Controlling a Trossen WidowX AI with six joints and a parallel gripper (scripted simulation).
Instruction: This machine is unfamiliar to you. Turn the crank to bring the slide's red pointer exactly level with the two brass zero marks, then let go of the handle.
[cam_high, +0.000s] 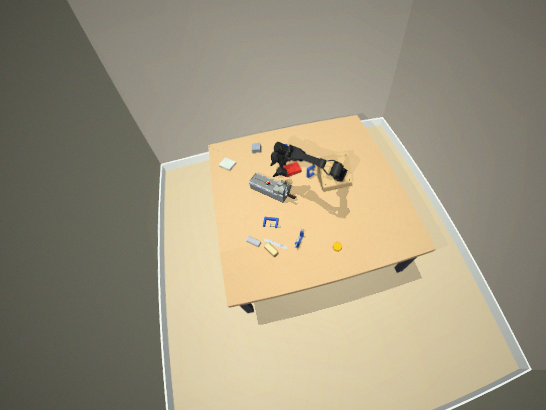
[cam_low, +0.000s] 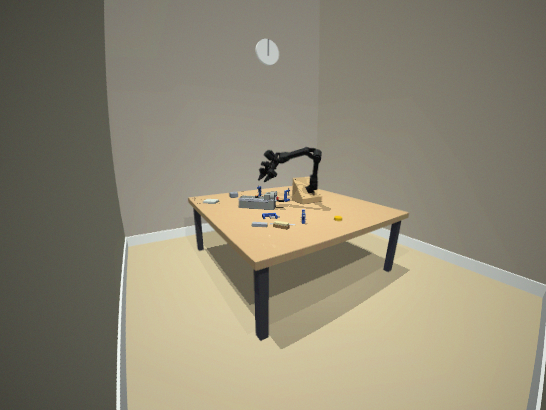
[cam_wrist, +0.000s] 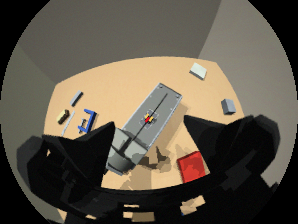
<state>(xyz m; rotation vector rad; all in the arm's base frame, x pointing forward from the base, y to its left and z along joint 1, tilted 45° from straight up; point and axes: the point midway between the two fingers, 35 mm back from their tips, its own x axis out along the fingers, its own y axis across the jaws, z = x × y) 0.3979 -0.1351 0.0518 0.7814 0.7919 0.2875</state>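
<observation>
Now: gripper tip 90 mm past the dark crank handle, 130 mm to the right of it and 130 mm above it. Also, from my gripper tip: red pointer (30 mm ahead, 110 mm below); then tan block (120 mm ahead, 430 mm to the left, 180 mm below); then pale tile (290 mm ahead, 330 mm to the right, 180 mm below).
</observation>
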